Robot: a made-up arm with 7 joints. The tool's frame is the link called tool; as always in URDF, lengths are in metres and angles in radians. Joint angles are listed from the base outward.
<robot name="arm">
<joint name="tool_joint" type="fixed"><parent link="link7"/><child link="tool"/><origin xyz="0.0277 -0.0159 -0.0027" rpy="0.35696 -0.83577 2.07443"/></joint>
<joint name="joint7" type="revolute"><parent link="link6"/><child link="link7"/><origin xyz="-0.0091 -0.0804 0.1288" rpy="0 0 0"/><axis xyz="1 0 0"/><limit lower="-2.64" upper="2.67"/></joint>
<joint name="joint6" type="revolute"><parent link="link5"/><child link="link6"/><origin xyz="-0.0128 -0.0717 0.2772" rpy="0 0 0"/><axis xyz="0 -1 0"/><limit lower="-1.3" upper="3.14"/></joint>
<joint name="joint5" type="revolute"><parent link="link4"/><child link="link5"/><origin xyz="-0.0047 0.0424 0.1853" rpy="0 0 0"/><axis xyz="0 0 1"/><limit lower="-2.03" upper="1.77"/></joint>
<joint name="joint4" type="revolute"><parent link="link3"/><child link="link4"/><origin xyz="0.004 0.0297 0.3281" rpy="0 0 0"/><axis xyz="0 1 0"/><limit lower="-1.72" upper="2.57"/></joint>
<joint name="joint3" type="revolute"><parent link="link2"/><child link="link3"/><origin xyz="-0.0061 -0.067 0.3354" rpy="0 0 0"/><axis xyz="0 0 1"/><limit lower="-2.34" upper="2.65"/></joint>
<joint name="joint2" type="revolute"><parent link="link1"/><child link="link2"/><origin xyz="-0.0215 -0.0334 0.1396" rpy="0 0 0"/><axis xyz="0 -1 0"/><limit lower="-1.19" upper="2.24"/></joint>
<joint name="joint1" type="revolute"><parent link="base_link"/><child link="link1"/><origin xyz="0.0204 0.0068 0.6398" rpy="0 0 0"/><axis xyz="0 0 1"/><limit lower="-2.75" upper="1.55"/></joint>
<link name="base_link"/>
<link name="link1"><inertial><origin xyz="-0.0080 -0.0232 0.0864"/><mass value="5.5"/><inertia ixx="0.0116" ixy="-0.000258" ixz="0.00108" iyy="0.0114" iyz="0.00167" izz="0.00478"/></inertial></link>
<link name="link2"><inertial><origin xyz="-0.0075 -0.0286 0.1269"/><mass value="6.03"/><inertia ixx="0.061" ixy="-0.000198" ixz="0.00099" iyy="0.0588" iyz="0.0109" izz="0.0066"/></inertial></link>
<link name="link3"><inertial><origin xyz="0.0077 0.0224 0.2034"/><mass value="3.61"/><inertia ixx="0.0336" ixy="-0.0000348" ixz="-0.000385" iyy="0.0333" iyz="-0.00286" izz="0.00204"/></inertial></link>
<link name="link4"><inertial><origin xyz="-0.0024 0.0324 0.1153"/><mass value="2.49"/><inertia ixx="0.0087" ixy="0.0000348" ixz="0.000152" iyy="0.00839" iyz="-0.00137" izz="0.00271"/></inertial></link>
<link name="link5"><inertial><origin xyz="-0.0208 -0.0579 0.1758"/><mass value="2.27"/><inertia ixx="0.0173" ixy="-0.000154" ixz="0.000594" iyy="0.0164" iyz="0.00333" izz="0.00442"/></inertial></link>
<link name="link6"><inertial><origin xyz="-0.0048 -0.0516 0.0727"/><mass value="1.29"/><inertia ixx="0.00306" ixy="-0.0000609" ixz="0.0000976" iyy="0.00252" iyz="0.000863" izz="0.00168"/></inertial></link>
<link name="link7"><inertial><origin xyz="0.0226 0.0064 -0.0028"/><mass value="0.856"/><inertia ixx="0.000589" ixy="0" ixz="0" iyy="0.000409" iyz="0" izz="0.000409"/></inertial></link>
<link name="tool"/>
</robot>
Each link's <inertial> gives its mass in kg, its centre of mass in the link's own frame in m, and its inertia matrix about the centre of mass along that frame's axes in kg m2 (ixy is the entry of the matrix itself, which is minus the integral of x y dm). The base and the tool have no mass. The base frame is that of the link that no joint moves.
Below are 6 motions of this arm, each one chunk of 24 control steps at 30 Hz.
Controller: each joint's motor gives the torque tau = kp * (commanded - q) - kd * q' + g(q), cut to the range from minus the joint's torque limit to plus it. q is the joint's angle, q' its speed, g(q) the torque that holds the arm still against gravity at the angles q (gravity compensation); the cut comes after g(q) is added. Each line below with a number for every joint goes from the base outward.
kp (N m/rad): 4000 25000 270 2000 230 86 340
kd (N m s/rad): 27 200 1.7 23 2.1 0.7 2.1
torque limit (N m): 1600 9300 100 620 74 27 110
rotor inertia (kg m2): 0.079 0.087 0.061 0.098 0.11 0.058 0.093
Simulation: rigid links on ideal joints. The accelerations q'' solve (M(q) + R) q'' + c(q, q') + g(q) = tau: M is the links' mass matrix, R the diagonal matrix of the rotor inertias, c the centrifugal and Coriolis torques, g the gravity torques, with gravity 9.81 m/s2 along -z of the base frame. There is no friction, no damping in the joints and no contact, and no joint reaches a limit. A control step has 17 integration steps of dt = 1/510 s. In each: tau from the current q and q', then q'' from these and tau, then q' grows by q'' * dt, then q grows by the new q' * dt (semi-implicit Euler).
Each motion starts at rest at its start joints. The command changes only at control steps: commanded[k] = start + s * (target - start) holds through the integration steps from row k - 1 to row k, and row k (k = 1, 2, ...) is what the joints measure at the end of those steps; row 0 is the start. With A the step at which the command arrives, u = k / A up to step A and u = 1 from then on. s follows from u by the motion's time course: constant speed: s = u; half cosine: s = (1 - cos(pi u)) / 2; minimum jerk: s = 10 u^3 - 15 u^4 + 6 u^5; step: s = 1 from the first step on.
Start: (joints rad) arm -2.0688 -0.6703 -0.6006 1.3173 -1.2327 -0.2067 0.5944
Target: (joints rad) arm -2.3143 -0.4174 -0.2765 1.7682 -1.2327 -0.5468 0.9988
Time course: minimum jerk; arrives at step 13
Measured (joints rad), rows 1 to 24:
1: -2.0698 -0.6690 -0.5975 1.3191 -1.2332 -0.2070 0.5964
2: -2.0763 -0.6614 -0.5797 1.3300 -1.2359 -0.2101 0.6085
3: -2.0909 -0.6453 -0.5427 1.3556 -1.2404 -0.2223 0.6360
4: -2.1140 -0.6210 -0.4929 1.3978 -1.2447 -0.2487 0.6768
5: -2.1447 -0.5898 -0.4398 1.4540 -1.2466 -0.2900 0.7280
6: -2.1806 -0.5541 -0.3943 1.5178 -1.2451 -0.3429 0.7861
7: -2.2184 -0.5173 -0.3638 1.5832 -1.2403 -0.4021 0.8451
8: -2.2546 -0.4830 -0.3502 1.6448 -1.2332 -0.4621 0.8994
9: -2.2853 -0.4544 -0.3510 1.6979 -1.2239 -0.5170 0.9445
10: -2.3078 -0.4336 -0.3604 1.7380 -1.2139 -0.5607 0.9766
11: -2.3209 -0.4214 -0.3711 1.7622 -1.2062 -0.5876 0.9945
12: -2.3249 -0.4170 -0.3757 1.7712 -1.2043 -0.5943 1.0001
13: -2.3232 -0.4171 -0.3668 1.7702 -1.2095 -0.5826 0.9989
14: -2.3202 -0.4173 -0.3389 1.7677 -1.2201 -0.5610 0.9984
15: -2.3163 -0.4174 -0.2976 1.7670 -1.2304 -0.5437 0.9992
16: -2.3119 -0.4176 -0.2527 1.7678 -1.2382 -0.5349 0.9989
17: -2.3083 -0.4176 -0.2143 1.7686 -1.2448 -0.5296 0.9985
18: -2.3062 -0.4175 -0.1916 1.7684 -1.2505 -0.5235 0.9988
19: -2.3058 -0.4175 -0.1883 1.7678 -1.2533 -0.5182 0.9987
20: -2.3072 -0.4175 -0.2037 1.7675 -1.2511 -0.5189 0.9987
21: -2.3100 -0.4176 -0.2334 1.7678 -1.2440 -0.5279 0.9988
22: -2.3136 -0.4175 -0.2707 1.7682 -1.2348 -0.5423 0.9988
23: -2.3172 -0.4174 -0.3077 1.7684 -1.2261 -0.5565 0.9988
24: -2.3201 -0.4173 -0.3369 1.7685 -1.2196 -0.5664 0.9989

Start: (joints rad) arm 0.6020 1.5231 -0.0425 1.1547 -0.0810 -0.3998 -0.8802
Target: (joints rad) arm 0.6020 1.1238 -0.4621 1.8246 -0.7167 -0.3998 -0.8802
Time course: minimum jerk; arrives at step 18
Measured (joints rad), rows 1 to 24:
1: 0.6019 1.5224 -0.0428 1.1552 -0.0829 -0.3991 -0.8802
2: 0.6012 1.5181 -0.0451 1.1597 -0.0950 -0.3940 -0.8802
3: 0.5995 1.5074 -0.0517 1.1743 -0.1217 -0.3824 -0.8802
4: 0.5974 1.4894 -0.0635 1.2023 -0.1570 -0.3702 -0.8802
5: 0.5959 1.4640 -0.0808 1.2439 -0.1965 -0.3660 -0.8802
6: 0.5956 1.4319 -0.1052 1.2981 -0.2415 -0.3721 -0.8801
7: 0.5963 1.3946 -0.1390 1.3620 -0.2939 -0.3830 -0.8801
8: 0.5980 1.3539 -0.1829 1.4315 -0.3533 -0.3910 -0.8801
9: 0.6004 1.3121 -0.2357 1.5028 -0.4173 -0.3930 -0.8801
10: 0.6033 1.2709 -0.2940 1.5729 -0.4817 -0.3921 -0.8801
11: 0.6062 1.2324 -0.3527 1.6391 -0.5411 -0.3941 -0.8801
12: 0.6084 1.1983 -0.4058 1.6986 -0.5912 -0.4016 -0.8801
13: 0.6096 1.1700 -0.4486 1.7487 -0.6312 -0.4120 -0.8801
14: 0.6095 1.1485 -0.4778 1.7869 -0.6621 -0.4199 -0.8801
15: 0.6084 1.1341 -0.4921 1.8119 -0.6854 -0.4213 -0.8801
16: 0.6067 1.1262 -0.4919 1.8246 -0.7015 -0.4162 -0.8802
17: 0.6048 1.1236 -0.4805 1.8277 -0.7108 -0.4078 -0.8802
18: 0.6026 1.1237 -0.4633 1.8256 -0.7158 -0.3994 -0.8802
19: 0.6002 1.1239 -0.4467 1.8232 -0.7206 -0.3930 -0.8802
20: 0.5993 1.1238 -0.4337 1.8229 -0.7246 -0.3896 -0.8802
21: 0.6000 1.1237 -0.4269 1.8239 -0.7244 -0.3896 -0.8802
22: 0.6009 1.1236 -0.4289 1.8249 -0.7213 -0.3918 -0.8801
23: 0.6012 1.1236 -0.4397 1.8252 -0.7185 -0.3953 -0.8802
24: 0.6015 1.1238 -0.4558 1.8248 -0.7172 -0.3990 -0.8802

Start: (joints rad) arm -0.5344 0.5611 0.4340 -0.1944 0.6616 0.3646 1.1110
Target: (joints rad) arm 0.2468 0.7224 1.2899 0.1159 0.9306 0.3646 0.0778
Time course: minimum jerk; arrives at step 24
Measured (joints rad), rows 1 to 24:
1: -0.5340 0.5612 0.4342 -0.1942 0.6619 0.3643 1.1102
2: -0.5314 0.5621 0.4364 -0.1926 0.6641 0.3626 1.1046
3: -0.5232 0.5641 0.4453 -0.1891 0.6694 0.3584 1.0907
4: -0.5069 0.5674 0.4648 -0.1829 0.6773 0.3534 1.0676
5: -0.4814 0.5721 0.4950 -0.1739 0.6866 0.3514 1.0344
6: -0.4477 0.5785 0.5337 -0.1623 0.6969 0.3542 0.9907
7: -0.4068 0.5866 0.5794 -0.1481 0.7087 0.3597 0.9370
8: -0.3595 0.5962 0.6319 -0.1312 0.7228 0.3639 0.8744
9: -0.3064 0.6069 0.6913 -0.1114 0.7402 0.3647 0.8043
10: -0.2486 0.6185 0.7559 -0.0891 0.7604 0.3637 0.7285
11: -0.1880 0.6307 0.8227 -0.0654 0.7817 0.3633 0.6489
12: -0.1266 0.6434 0.8898 -0.0412 0.8025 0.3647 0.5679
13: -0.0656 0.6562 0.9562 -0.0173 0.8224 0.3666 0.4875
14: -0.0063 0.6685 1.0204 0.0059 0.8416 0.3676 0.4102
15: 0.0494 0.6800 1.0802 0.0278 0.8599 0.3678 0.3378
16: 0.0998 0.6905 1.1343 0.0477 0.8763 0.3678 0.2724
17: 0.1437 0.6998 1.1817 0.0651 0.8905 0.3679 0.2155
18: 0.1803 0.7075 1.2211 0.0799 0.9027 0.3678 0.1683
19: 0.2090 0.7135 1.2516 0.0918 0.9124 0.3674 0.1313
20: 0.2296 0.7179 1.2733 0.1007 0.9194 0.3671 0.1048
21: 0.2424 0.7207 1.2865 0.1069 0.9239 0.3669 0.0880
22: 0.2484 0.7221 1.2922 0.1109 0.9266 0.3669 0.0796
23: 0.2492 0.7226 1.2923 0.1134 0.9282 0.3666 0.0773
24: 0.2472 0.7224 1.2898 0.1152 0.9296 0.3658 0.0779

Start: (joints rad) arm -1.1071 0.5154 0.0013 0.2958 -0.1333 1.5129 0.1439
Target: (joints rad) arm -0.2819 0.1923 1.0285 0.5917 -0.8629 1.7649 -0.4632
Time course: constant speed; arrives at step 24
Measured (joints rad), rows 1 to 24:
1: -1.0742 0.5032 0.0721 0.2975 -0.2032 1.5290 0.1140
2: -1.0259 0.4875 0.1116 0.3181 -0.2541 1.5487 0.0796
3: -0.9893 0.4718 0.1173 0.3377 -0.2313 1.5541 0.0611
4: -0.9537 0.4573 0.1719 0.3554 -0.2186 1.5524 0.0359
5: -0.9211 0.4440 0.2335 0.3688 -0.2525 1.5549 0.0073
6: -0.8910 0.4316 0.2712 0.3770 -0.3176 1.5678 -0.0160
7: -0.8565 0.4192 0.3105 0.3837 -0.3776 1.5890 -0.0407
8: -0.8211 0.4060 0.3571 0.3938 -0.4047 1.6092 -0.0671
9: -0.7860 0.3918 0.4000 0.4085 -0.4123 1.6199 -0.0921
10: -0.7508 0.3773 0.4362 0.4244 -0.4269 1.6216 -0.1172
11: -0.7167 0.3634 0.4744 0.4379 -0.4577 1.6232 -0.1429
12: -0.6833 0.3504 0.5217 0.4489 -0.4988 1.6327 -0.1681
13: -0.6496 0.3376 0.5719 0.4589 -0.5394 1.6499 -0.1931
14: -0.6152 0.3243 0.6161 0.4698 -0.5722 1.6675 -0.2185
15: -0.5804 0.3105 0.6546 0.4821 -0.5972 1.6794 -0.2439
16: -0.5461 0.2966 0.6931 0.4955 -0.6202 1.6855 -0.2692
17: -0.5121 0.2829 0.7350 0.5087 -0.6476 1.6908 -0.2945
18: -0.4782 0.2695 0.7798 0.5208 -0.6810 1.7000 -0.3198
19: -0.4441 0.2563 0.8256 0.5321 -0.7166 1.7134 -0.3450
20: -0.4099 0.2430 0.8704 0.5435 -0.7495 1.7278 -0.3703
21: -0.3757 0.2294 0.9129 0.5555 -0.7785 1.7395 -0.3956
22: -0.3417 0.2158 0.9536 0.5680 -0.8060 1.7482 -0.4209
23: -0.3077 0.2021 0.9945 0.5806 -0.8346 1.7563 -0.4462
24: -0.2737 0.1886 1.0374 0.5930 -0.8655 1.7660 -0.4715

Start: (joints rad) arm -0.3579 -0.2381 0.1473 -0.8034 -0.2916 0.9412 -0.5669
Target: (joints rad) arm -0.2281 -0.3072 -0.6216 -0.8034 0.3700 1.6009 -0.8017
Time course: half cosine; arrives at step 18
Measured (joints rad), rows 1 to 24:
1: -0.3567 -0.2386 0.1449 -0.8042 -0.2878 0.9440 -0.5690
2: -0.3533 -0.2403 0.1349 -0.8053 -0.2723 0.9577 -0.5757
3: -0.3478 -0.2431 0.1126 -0.8052 -0.2418 0.9866 -0.5858
4: -0.3408 -0.2470 0.0753 -0.8042 -0.2012 1.0258 -0.5983
5: -0.3325 -0.2516 0.0231 -0.8034 -0.1566 1.0691 -0.6137
6: -0.3233 -0.2566 -0.0425 -0.8034 -0.1105 1.1156 -0.6313
7: -0.3133 -0.2620 -0.1176 -0.8040 -0.0621 1.1681 -0.6503
8: -0.3026 -0.2679 -0.1972 -0.8044 -0.0099 1.2268 -0.6704
9: -0.2913 -0.2741 -0.2753 -0.8043 0.0462 1.2879 -0.6910
10: -0.2799 -0.2803 -0.3471 -0.8037 0.1048 1.3465 -0.7114
11: -0.2689 -0.2862 -0.4096 -0.8030 0.1632 1.4005 -0.7309
12: -0.2586 -0.2916 -0.4631 -0.8025 0.2182 1.4507 -0.7491
13: -0.2494 -0.2964 -0.5095 -0.8022 0.2668 1.4975 -0.7653
14: -0.2416 -0.3004 -0.5514 -0.8021 0.3073 1.5392 -0.7790
15: -0.2355 -0.3037 -0.5893 -0.8021 0.3384 1.5723 -0.7898
16: -0.2311 -0.3062 -0.6213 -0.8022 0.3599 1.5943 -0.7974
17: -0.2287 -0.3076 -0.6436 -0.8022 0.3715 1.6049 -0.8016
18: -0.2283 -0.3080 -0.6519 -0.8022 0.3734 1.6055 -0.8022
19: -0.2284 -0.3077 -0.6448 -0.8029 0.3688 1.5997 -0.8014
20: -0.2281 -0.3072 -0.6276 -0.8041 0.3649 1.5950 -0.8016
21: -0.2280 -0.3068 -0.6098 -0.8046 0.3662 1.5968 -0.8019
22: -0.2279 -0.3068 -0.5994 -0.8038 0.3714 1.6030 -0.8017
23: -0.2279 -0.3070 -0.6002 -0.8028 0.3760 1.6072 -0.8017
24: -0.2280 -0.3072 -0.6107 -0.8024 0.3761 1.6057 -0.8018

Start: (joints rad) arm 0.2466 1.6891 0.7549 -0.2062 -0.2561 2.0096 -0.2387
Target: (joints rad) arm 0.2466 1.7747 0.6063 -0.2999 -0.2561 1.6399 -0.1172
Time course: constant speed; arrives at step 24
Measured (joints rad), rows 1 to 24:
1: 0.2460 1.6927 0.7555 -0.2081 -0.2474 2.0032 -0.2327
2: 0.2458 1.6969 0.7468 -0.2141 -0.2438 1.9838 -0.2258
3: 0.2465 1.7006 0.7330 -0.2187 -0.2539 1.9580 -0.2221
4: 0.2469 1.7045 0.7234 -0.2237 -0.2641 1.9352 -0.2171
5: 0.2469 1.7082 0.7171 -0.2283 -0.2650 1.9206 -0.2113
6: 0.2467 1.7115 0.7134 -0.2315 -0.2593 1.9118 -0.2067
7: 0.2464 1.7148 0.7116 -0.2342 -0.2532 1.9020 -0.2018
8: 0.2463 1.7182 0.7076 -0.2375 -0.2504 1.8868 -0.1965
9: 0.2465 1.7219 0.6997 -0.2417 -0.2521 1.8676 -0.1915
10: 0.2468 1.7257 0.6904 -0.2464 -0.2565 1.8485 -0.1865
11: 0.2468 1.7294 0.6823 -0.2509 -0.2600 1.8324 -0.1813
12: 0.2467 1.7329 0.6761 -0.2548 -0.2600 1.8191 -0.1763
13: 0.2464 1.7364 0.6715 -0.2582 -0.2572 1.8060 -0.1712
14: 0.2463 1.7398 0.6671 -0.2616 -0.2544 1.7912 -0.1662
15: 0.2463 1.7433 0.6616 -0.2653 -0.2535 1.7747 -0.1611
16: 0.2465 1.7470 0.6547 -0.2695 -0.2547 1.7579 -0.1560
17: 0.2468 1.7506 0.6473 -0.2738 -0.2568 1.7420 -0.1510
18: 0.2469 1.7543 0.6405 -0.2780 -0.2580 1.7273 -0.1459
19: 0.2467 1.7578 0.6344 -0.2818 -0.2577 1.7127 -0.1408
20: 0.2465 1.7613 0.6289 -0.2854 -0.2563 1.6976 -0.1358
21: 0.2464 1.7648 0.6232 -0.2891 -0.2552 1.6818 -0.1307
22: 0.2463 1.7684 0.6170 -0.2929 -0.2551 1.6658 -0.1257
23: 0.2465 1.7720 0.6104 -0.2970 -0.2558 1.6502 -0.1206
24: 0.2466 1.7756 0.6038 -0.3011 -0.2567 1.6351 -0.1155

